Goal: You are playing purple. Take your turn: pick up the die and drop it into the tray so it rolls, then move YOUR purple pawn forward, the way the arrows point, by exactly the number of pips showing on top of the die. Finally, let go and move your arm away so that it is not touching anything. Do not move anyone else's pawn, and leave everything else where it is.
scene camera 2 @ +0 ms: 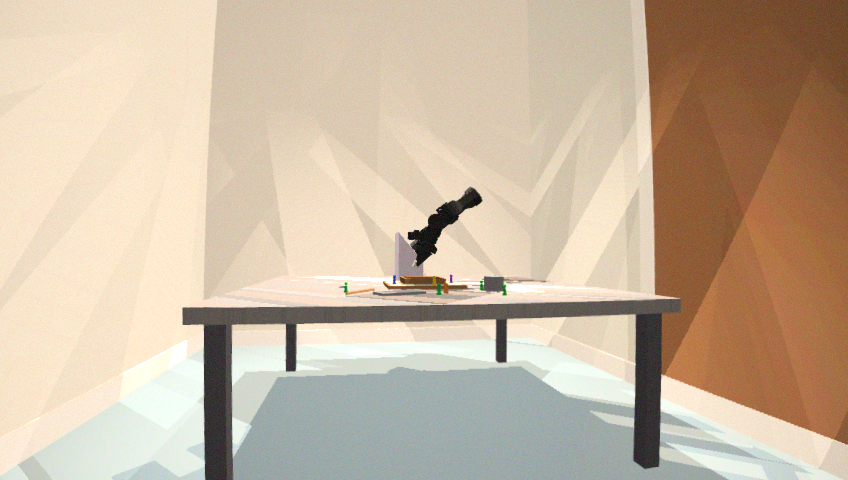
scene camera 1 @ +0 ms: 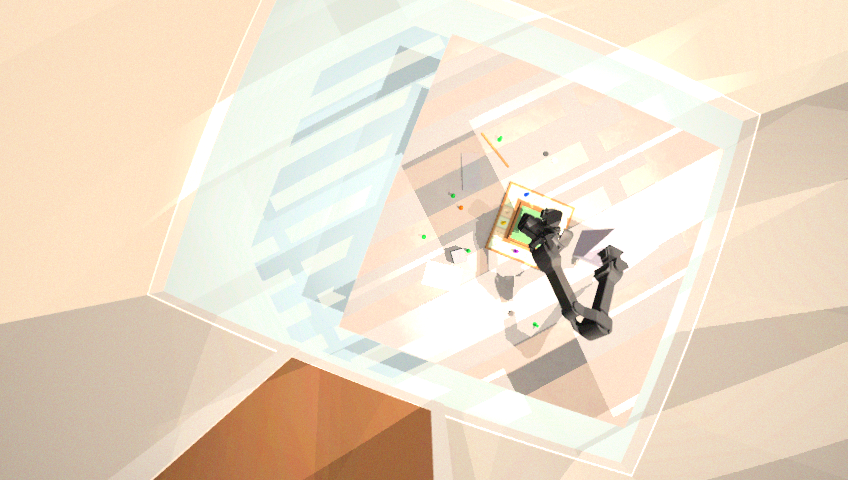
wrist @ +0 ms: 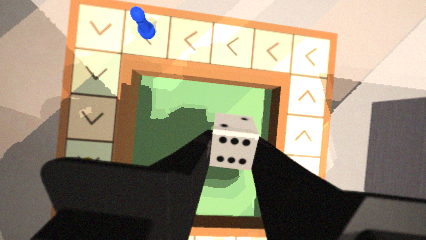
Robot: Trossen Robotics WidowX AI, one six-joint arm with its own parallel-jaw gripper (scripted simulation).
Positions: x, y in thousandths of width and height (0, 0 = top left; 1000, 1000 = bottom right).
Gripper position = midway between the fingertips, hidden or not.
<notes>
My gripper (wrist: 543, 577) holds a white die (wrist: 553, 573). Also in view: a green tray (wrist: 400, 473).
</notes>
